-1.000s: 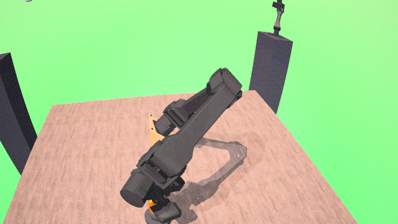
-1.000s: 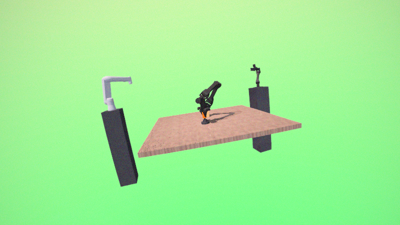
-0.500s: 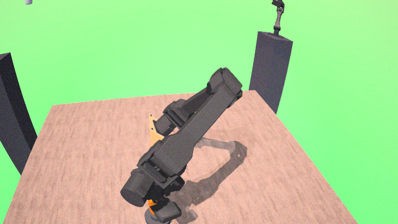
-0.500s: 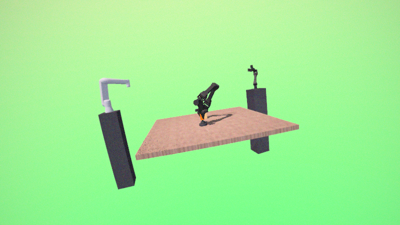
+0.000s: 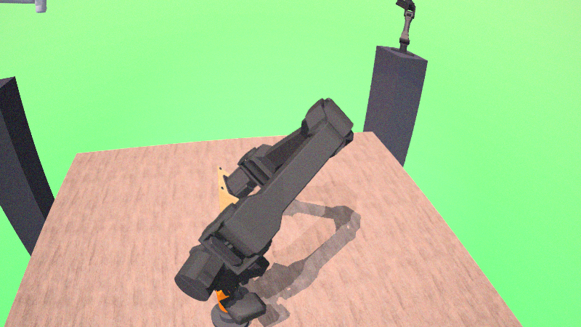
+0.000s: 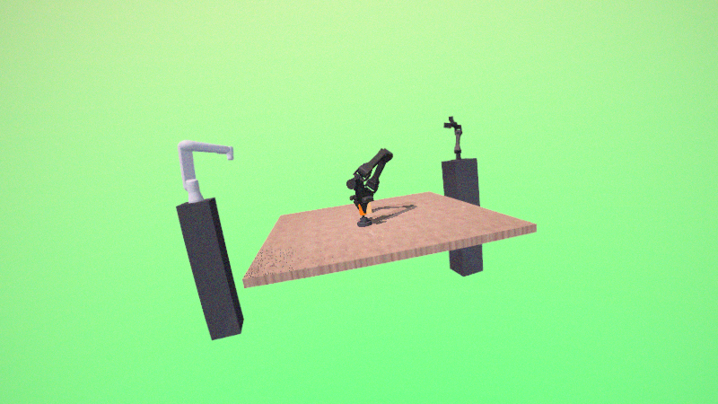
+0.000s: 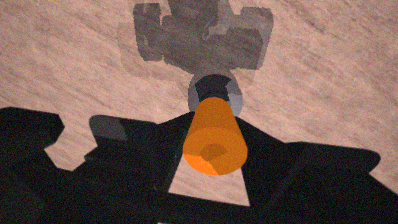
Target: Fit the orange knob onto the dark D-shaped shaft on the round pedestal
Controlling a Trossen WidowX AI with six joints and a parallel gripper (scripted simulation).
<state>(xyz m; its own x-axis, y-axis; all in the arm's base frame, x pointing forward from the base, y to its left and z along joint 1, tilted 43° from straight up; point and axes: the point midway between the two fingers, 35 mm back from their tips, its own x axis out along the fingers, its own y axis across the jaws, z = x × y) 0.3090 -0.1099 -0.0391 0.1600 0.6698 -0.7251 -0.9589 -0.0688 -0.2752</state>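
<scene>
My gripper tip is now 40 mm above the dark round pedestal. Round my gripper tip: orange knob (20 mm above).
</scene>
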